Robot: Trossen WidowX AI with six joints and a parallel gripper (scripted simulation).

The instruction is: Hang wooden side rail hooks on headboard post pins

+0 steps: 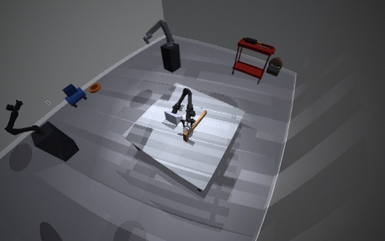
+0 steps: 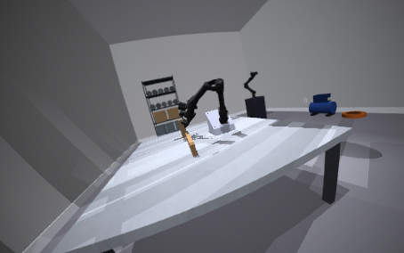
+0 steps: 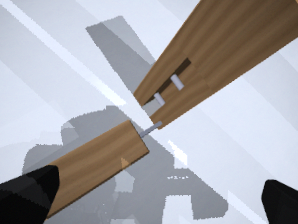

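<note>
The wooden headboard post lies 10 cm to the right of my gripper tip, 5 cm ahead of it and 4 cm below it.
</note>
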